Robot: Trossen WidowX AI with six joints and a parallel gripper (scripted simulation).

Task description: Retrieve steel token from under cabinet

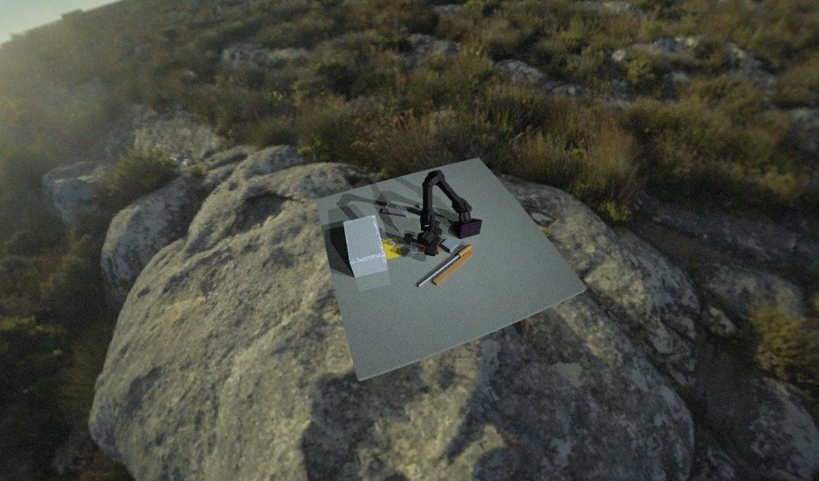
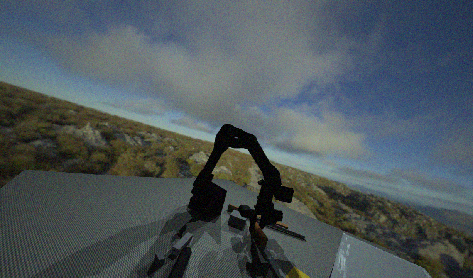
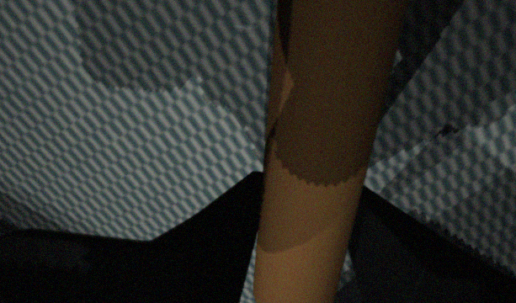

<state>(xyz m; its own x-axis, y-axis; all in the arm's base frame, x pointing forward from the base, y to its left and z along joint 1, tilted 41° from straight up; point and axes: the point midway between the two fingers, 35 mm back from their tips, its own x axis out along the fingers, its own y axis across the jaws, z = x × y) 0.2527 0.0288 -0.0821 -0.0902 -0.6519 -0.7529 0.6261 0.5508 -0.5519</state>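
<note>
My gripper tip is 15 cm to the right of the wooden stick and 5 cm past it. Also, from my gripper tip: grey bar: 28 cm to the right, 10 cm behind; grey block: 10 cm behind, 1 cm to the left, 1 cm above; small grey cube: 37 cm to the right, 8 cm behind.
</note>
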